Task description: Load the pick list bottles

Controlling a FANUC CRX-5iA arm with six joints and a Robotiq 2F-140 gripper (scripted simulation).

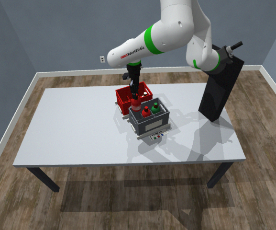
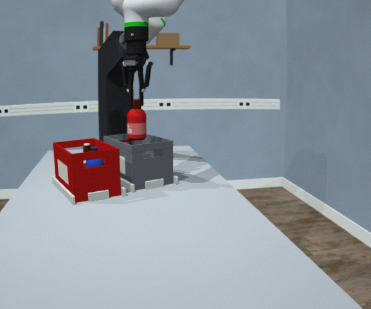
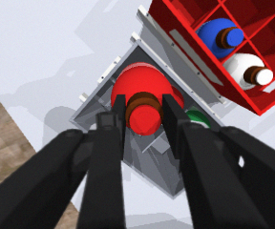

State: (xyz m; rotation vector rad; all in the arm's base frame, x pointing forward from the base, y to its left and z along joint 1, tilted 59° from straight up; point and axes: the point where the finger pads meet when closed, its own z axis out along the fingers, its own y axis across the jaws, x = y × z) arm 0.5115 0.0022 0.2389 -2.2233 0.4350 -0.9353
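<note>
Now: hand 26 cm above the red bottle, 7 cm past it and 6 cm to the left of it. From my hand the other things lie so: grey crate (27 cm below, 10 cm behind, 3 cm to the right); then blue-label bottle (26 cm below, 16 cm to the right, 6 cm ahead); then green-label bottle (26 cm below, 13 cm behind, 12 cm to the right).
</note>
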